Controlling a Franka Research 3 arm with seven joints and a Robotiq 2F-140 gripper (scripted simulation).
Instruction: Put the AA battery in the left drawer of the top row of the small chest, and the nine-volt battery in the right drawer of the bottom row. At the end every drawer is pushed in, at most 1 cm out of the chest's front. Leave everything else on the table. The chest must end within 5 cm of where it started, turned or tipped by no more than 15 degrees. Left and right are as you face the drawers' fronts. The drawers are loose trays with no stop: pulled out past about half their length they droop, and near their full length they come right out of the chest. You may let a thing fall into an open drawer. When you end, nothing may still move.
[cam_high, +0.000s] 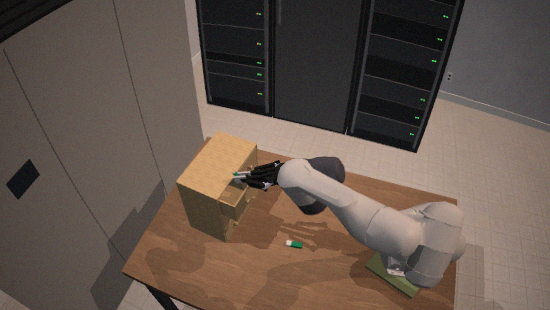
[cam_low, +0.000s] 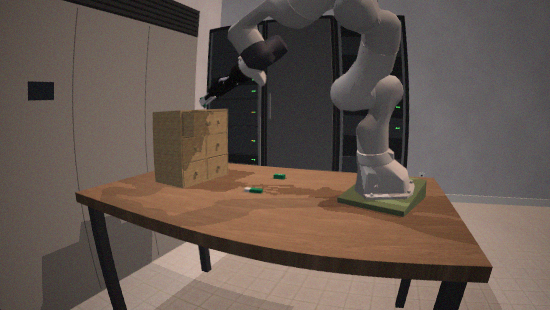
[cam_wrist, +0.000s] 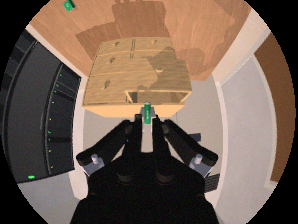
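Now: hand 20 mm short of the AA battery and 10 mm above it. Round my hand: white-and-green cylinder: 200 mm behind, 30 mm to the right, 340 mm below; then nine-volt battery: 160 mm behind, 270 mm to the right, 340 mm below.
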